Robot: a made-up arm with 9 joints. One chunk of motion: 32 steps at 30 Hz.
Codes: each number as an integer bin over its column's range. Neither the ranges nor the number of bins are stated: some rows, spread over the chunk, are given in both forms.
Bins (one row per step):
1: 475 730 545 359 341 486 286 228 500
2: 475 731 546 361 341 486 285 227 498
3: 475 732 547 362 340 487 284 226 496
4: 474 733 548 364 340 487 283 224 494
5: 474 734 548 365 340 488 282 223 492
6: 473 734 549 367 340 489 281 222 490
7: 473 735 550 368 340 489 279 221 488
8: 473 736 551 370 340 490 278 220 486
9: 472 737 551 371 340 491 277 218 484
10: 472 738 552 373 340 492 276 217 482
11: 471 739 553 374 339 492 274 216 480
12: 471 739 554 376 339 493 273 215 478
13: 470 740 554 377 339 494 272 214 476
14: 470 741 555 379 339 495 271 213 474
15: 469 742 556 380 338 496 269 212 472
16: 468 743 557 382 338 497 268 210 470
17: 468 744 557 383 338 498 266 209 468
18: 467 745 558 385 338 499 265 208 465
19: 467 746 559 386 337 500 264 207 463
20: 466 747 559 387 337 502 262 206 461
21: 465 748 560 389 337 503 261 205 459
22: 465 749 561 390 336 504 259 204 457
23: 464 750 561 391 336 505 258 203 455
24: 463 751 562 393 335 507 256 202 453
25: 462 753 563 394 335 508 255 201 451
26: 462 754 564 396 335 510 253 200 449
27: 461 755 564 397 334 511 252 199 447
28: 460 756 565 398 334 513 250 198 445
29: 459 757 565 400 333 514 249 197 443
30: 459 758 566 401 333 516 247 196 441
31: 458 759 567 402 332 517 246 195 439
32: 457 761 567 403 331 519 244 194 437
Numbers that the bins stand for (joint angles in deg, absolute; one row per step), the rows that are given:
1: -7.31 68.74 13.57 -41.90 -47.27 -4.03 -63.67 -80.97 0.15
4: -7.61 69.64 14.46 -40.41 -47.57 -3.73 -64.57 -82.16 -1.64
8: -7.90 70.53 15.36 -38.62 -47.57 -2.83 -66.06 -83.36 -4.03
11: -8.50 71.43 15.96 -37.43 -47.87 -2.24 -67.25 -84.55 -5.82
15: -9.10 72.32 16.85 -35.64 -48.17 -1.04 -68.74 -85.74 -8.20
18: -9.69 73.22 17.45 -34.15 -48.17 -0.15 -69.94 -86.94 -10.29
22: -10.29 74.41 18.34 -32.66 -48.76 1.34 -71.73 -88.13 -12.68
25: -11.18 75.60 18.94 -31.46 -49.06 2.54 -72.92 -89.02 -14.46
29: -12.08 76.80 19.53 -29.67 -49.66 4.32 -74.71 -90.22 -16.85
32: -12.68 77.99 20.13 -28.78 -50.25 5.82 -76.20 -91.11 -18.64
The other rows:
2: -7.31 69.04 13.87 -41.31 -47.27 -4.03 -63.97 -81.27 -0.45
3: -7.31 69.34 14.17 -41.01 -47.57 -3.73 -64.27 -81.57 -1.04
5: -7.61 69.94 14.46 -40.11 -47.57 -3.43 -64.87 -82.46 -2.24
6: -7.90 69.94 14.76 -39.52 -47.57 -3.13 -65.17 -82.76 -2.83
7: -7.90 70.24 15.06 -39.22 -47.57 -3.13 -65.76 -83.06 -3.43
9: -8.20 70.83 15.36 -38.32 -47.57 -2.54 -66.36 -83.95 -4.62
10: -8.20 71.13 15.66 -37.73 -47.57 -2.24 -66.66 -84.25 -5.22
12: -8.50 71.43 16.25 -36.83 -47.87 -1.94 -67.55 -84.85 -6.41
13: -8.80 71.73 16.25 -36.53 -47.87 -1.64 -67.85 -85.15 -7.01
14: -8.80 72.02 16.55 -35.94 -47.87 -1.34 -68.15 -85.45 -7.61
16: -9.39 72.62 17.15 -35.04 -48.17 -0.75 -69.04 -86.34 -8.80
17: -9.39 72.92 17.15 -34.74 -48.17 -0.45 -69.64 -86.64 -9.39
19: -9.69 73.52 17.75 -33.85 -48.46 0.15 -70.24 -87.23 -10.89
20: -9.99 73.81 17.75 -33.55 -48.46 0.75 -70.83 -87.53 -11.48
21: -10.29 74.11 18.04 -32.96 -48.46 1.04 -71.13 -87.83 -12.08
23: -10.59 74.71 18.34 -32.36 -48.76 1.64 -72.02 -88.43 -13.27
24: -10.89 75.01 18.64 -31.76 -49.06 2.24 -72.62 -88.73 -13.87
26: -11.18 75.90 19.24 -30.87 -49.06 3.13 -73.52 -89.32 -15.06
27: -11.48 76.20 19.24 -30.57 -49.36 3.43 -73.81 -89.62 -15.66
28: -11.78 76.50 19.53 -30.27 -49.36 4.03 -74.41 -89.92 -16.25
30: -12.08 77.09 19.83 -29.38 -49.66 4.92 -75.31 -90.52 -17.45
31: -12.38 77.39 20.13 -29.08 -49.95 5.22 -75.60 -90.81 -18.04

